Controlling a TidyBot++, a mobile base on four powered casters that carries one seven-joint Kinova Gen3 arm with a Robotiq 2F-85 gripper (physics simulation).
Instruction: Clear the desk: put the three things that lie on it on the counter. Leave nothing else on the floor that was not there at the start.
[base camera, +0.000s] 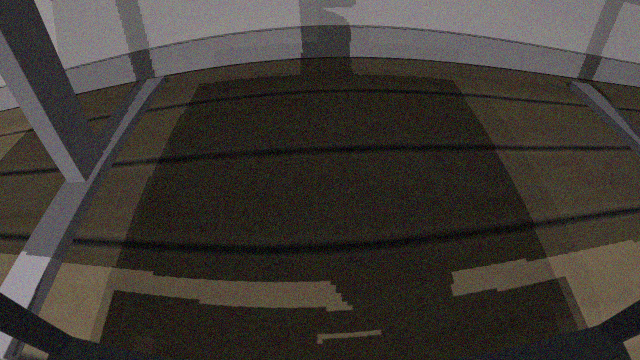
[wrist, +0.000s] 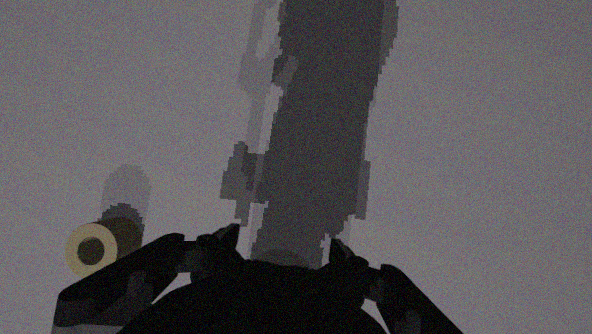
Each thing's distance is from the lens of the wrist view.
my gripper (wrist: 284, 241): 16 cm
tan ring-shaped roll (wrist: 92, 246): 26 cm
